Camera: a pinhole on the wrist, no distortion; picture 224 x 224 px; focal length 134.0 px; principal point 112.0 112.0 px. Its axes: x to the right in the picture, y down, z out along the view. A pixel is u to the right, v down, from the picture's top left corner.
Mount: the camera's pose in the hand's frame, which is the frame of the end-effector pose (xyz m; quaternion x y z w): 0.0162 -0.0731 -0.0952 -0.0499 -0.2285 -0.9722 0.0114
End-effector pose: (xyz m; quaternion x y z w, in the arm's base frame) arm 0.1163 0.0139 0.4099 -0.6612 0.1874 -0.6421 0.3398
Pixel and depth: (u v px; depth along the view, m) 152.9 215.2 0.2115
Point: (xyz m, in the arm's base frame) 0.2584 0.1515 0.4901
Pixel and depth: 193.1 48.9 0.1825
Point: 0.1634 0.0181 0.2951
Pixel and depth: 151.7 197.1 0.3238
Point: 0.3779 0.1817 0.4751
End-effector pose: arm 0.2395 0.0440 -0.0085 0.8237 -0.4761 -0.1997 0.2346
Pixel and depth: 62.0 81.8 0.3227
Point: 0.1400 -0.1868 -0.0670
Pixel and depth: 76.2 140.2 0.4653
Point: 0.1015 -0.2091 -0.2850
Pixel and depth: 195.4 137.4 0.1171
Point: 0.2323 0.0957 -0.0487
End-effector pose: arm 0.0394 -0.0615 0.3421 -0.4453 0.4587 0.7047 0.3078
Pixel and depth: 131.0 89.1 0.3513
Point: -0.1423 0.0655 0.4325
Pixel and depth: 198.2 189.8 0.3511
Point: 0.0778 0.2775 0.5177
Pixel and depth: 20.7 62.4 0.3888
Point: -0.3365 0.0046 0.1754
